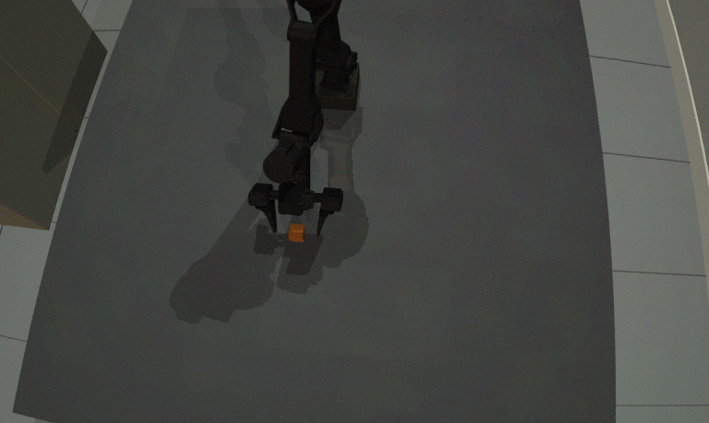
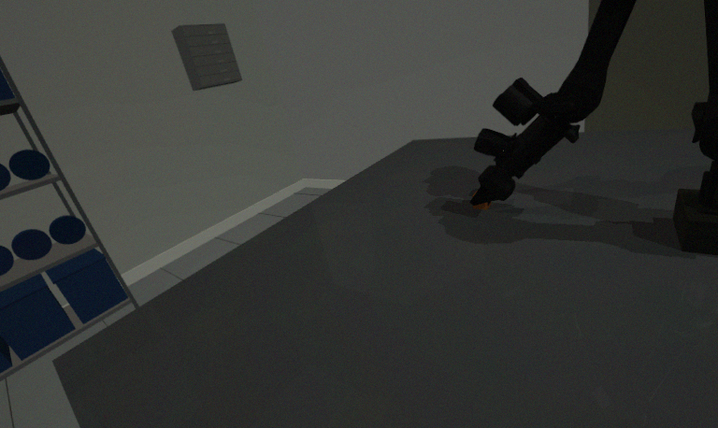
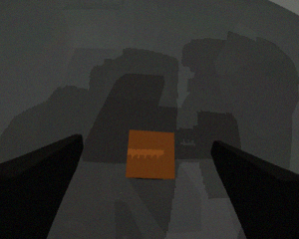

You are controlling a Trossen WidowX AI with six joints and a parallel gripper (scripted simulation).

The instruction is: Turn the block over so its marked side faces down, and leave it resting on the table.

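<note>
Now: gripper tip 10 mm past the block and 10 mm above it.
</note>
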